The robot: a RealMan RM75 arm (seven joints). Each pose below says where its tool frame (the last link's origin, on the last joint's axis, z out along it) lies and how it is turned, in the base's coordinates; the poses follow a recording.
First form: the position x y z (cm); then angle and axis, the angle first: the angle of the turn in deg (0 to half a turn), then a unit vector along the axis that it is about.
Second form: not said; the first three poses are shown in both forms.
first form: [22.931, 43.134, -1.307, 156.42, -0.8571, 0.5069, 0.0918]
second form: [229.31, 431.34, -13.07, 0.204, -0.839, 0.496, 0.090]
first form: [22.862, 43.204, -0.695, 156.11, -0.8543, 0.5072, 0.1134]
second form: [228.62, 432.04, -6.95, 0.207, -0.836, 0.496, 0.111]
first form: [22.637, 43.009, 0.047, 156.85, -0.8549, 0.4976, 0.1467]
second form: [226.37, 430.09, 0.47, 0.201, -0.838, 0.487, 0.144]
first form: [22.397, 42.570, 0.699, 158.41, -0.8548, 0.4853, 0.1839]
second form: [223.97, 425.70, 6.99, 0.187, -0.840, 0.477, 0.181]
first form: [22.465, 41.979, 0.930, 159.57, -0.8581, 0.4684, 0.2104]
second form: [224.65, 419.79, 9.30, 0.177, -0.844, 0.461, 0.207]
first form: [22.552, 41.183, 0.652, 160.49, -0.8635, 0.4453, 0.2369]
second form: [225.52, 411.83, 6.52, 0.169, -0.851, 0.439, 0.233]
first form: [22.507, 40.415, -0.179, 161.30, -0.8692, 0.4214, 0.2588]
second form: [225.07, 404.15, -1.79, 0.162, -0.858, 0.416, 0.255]
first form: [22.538, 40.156, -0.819, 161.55, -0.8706, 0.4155, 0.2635]
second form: [225.38, 401.56, -8.19, 0.160, -0.859, 0.410, 0.260]
